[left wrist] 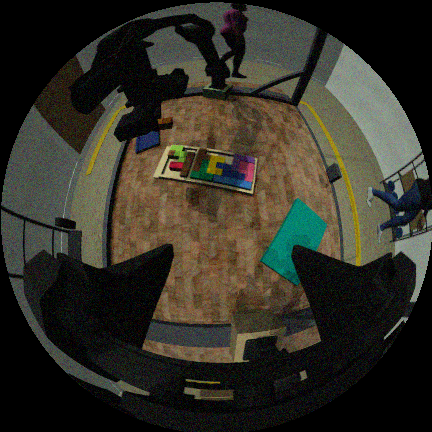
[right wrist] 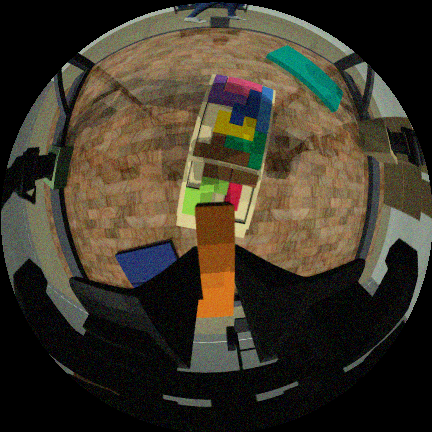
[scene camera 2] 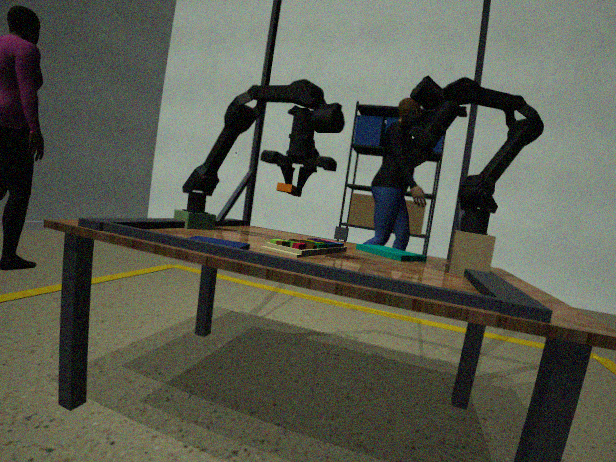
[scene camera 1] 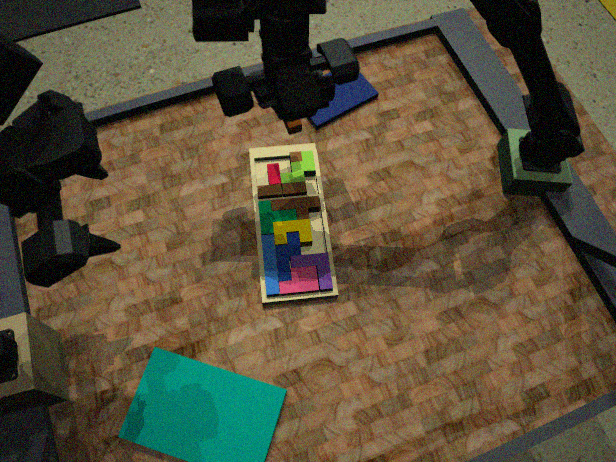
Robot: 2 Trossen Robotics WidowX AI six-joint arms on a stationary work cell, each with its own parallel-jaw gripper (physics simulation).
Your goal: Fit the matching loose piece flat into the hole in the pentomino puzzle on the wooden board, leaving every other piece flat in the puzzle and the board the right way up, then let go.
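Seen in the pictures: left gripper, fingertip midpoint: (left wrist: 235,251) (scene camera 2: 402,170) (scene camera 1: 111,211); right gripper, fingertip midpoint: (left wrist: 157,127) (right wrist: 214,251) (scene camera 2: 293,194); left arm's base, link origin: (left wrist: 259,348); right arm's base, link origin: (left wrist: 217,85) (right wrist: 49,165) (scene camera 2: 195,212) (scene camera 1: 539,155).
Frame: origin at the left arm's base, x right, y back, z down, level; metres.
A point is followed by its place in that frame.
The wooden board (scene camera 1: 300,300) @[x 0.004, y -0.405, z 0.106 m] (right wrist: 188,220) @[x -0.251, y -0.491, z 0.110 m] lies on the table with the puzzle's coloured pieces in it. Yellow (scene camera 1: 292,230) @[x -0.103, y -0.425, z 0.091 m], purple (scene camera 1: 324,272) @[x -0.023, y -0.451, z 0.091 m], pink (scene camera 1: 300,282) @[x -0.018, y -0.412, z 0.091 m], green, blue and brown pieces lie towards one end; lime (scene camera 1: 305,161) @[x -0.216, y -0.481, z 0.090 m] and red (scene camera 1: 273,173) @[x -0.210, y -0.424, z 0.091 m] pieces lie at the other. Bare cream floor shows beside the yellow piece and around the red one. My right gripper (scene camera 2: 293,189) @[x -0.228, y -0.454, z -0.031 m] (right wrist: 214,251) @[x -0.228, y -0.454, z -0.031 m] is shut on a long orange piece (scene camera 1: 294,125) @[x -0.196, y -0.454, z -0.048 m] (scene camera 2: 286,188) @[x -0.272, y -0.454, z -0.042 m] (right wrist: 216,260) @[x -0.223, y -0.454, z -0.050 m], held above the table beyond the board's lime end. My left gripper (scene camera 1: 113,210) @[x -0.080, y -0.210, z -0.140 m] (left wrist: 235,251) @[x -0.080, y -0.210, z -0.140 m] is open and empty, left of the board.
A teal slab (scene camera 1: 215,400) @[x 0.110, y -0.251, z 0.098 m] (left wrist: 295,240) @[x 0.108, y -0.232, z 0.098 m] lies at the lower left in scene camera 1. A dark blue slab (scene camera 1: 345,100) @[x -0.328, y -0.591, z 0.104 m] (right wrist: 147,262) @[x -0.334, y -0.574, z 0.104 m] lies near the far edge, partly behind my right gripper. The right arm's green base (scene camera 1: 540,182) @[x -0.062, y -0.835, z 0.070 m] and grey rails border the table.
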